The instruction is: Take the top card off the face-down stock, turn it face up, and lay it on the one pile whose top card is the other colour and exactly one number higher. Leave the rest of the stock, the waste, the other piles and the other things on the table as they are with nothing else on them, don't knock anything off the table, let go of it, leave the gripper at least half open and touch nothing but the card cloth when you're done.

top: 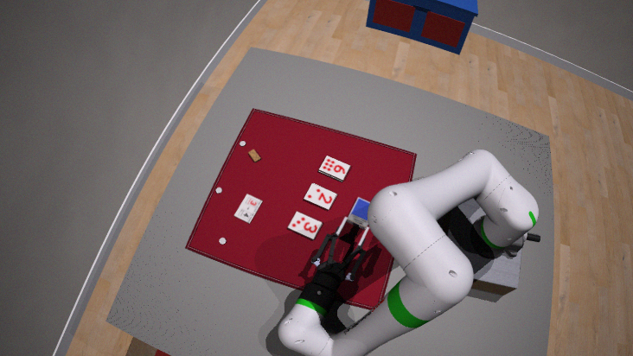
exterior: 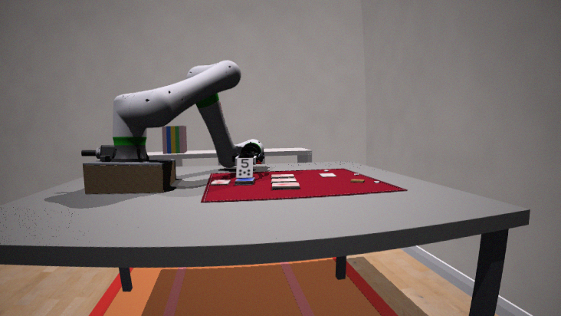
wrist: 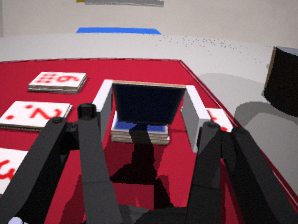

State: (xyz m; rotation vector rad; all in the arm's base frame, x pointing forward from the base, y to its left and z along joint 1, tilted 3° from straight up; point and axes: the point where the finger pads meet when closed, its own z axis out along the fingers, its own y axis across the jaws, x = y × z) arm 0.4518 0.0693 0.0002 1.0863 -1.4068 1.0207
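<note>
My hand is 10 mm past the black 5 card, 50 mm to the left of it and 20 mm above it. Also, from my hand: red card cloth (160 mm ahead, 110 mm to the right, 90 mm below); then brown block (380 mm ahead, 220 mm to the right, 70 mm below).
</note>
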